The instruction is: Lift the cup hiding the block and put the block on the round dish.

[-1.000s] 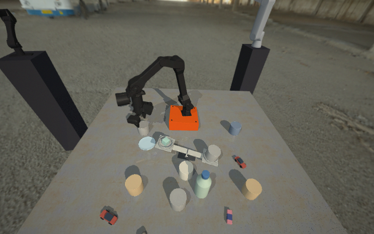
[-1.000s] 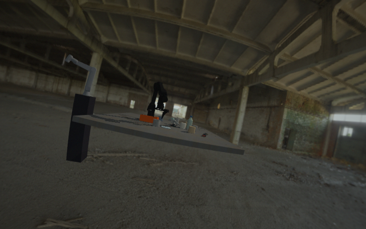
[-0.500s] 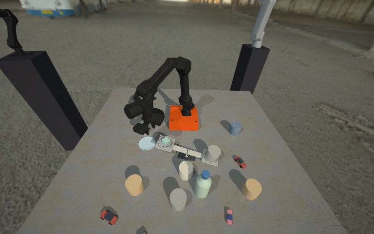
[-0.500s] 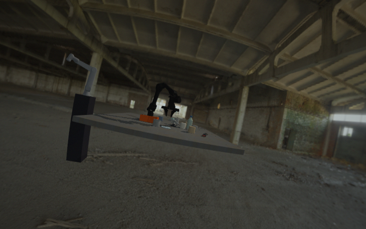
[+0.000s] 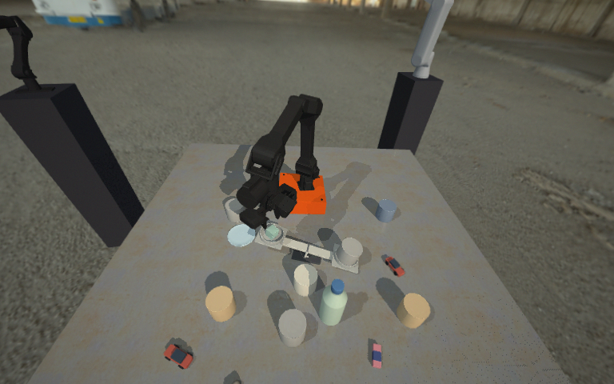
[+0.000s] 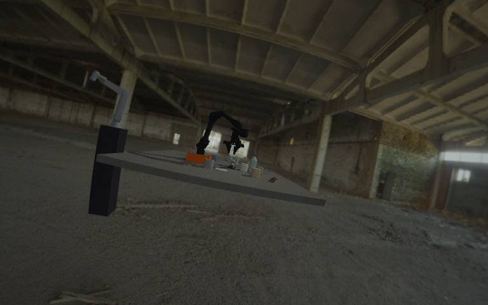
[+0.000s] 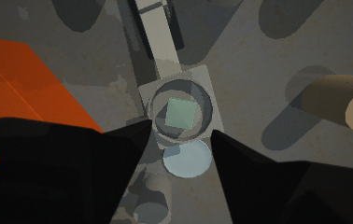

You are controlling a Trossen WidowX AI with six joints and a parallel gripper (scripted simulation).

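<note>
My gripper tip is 4 cm above the pale green block. Also, from my gripper tip: small balance (11 cm to the left, 11 cm below, 5 cm ahead); then pale blue round dish (13 cm below, 11 cm to the right, 8 cm behind); then cream cylinder (14 cm ahead, 9 cm below, 7 cm to the left).
</note>
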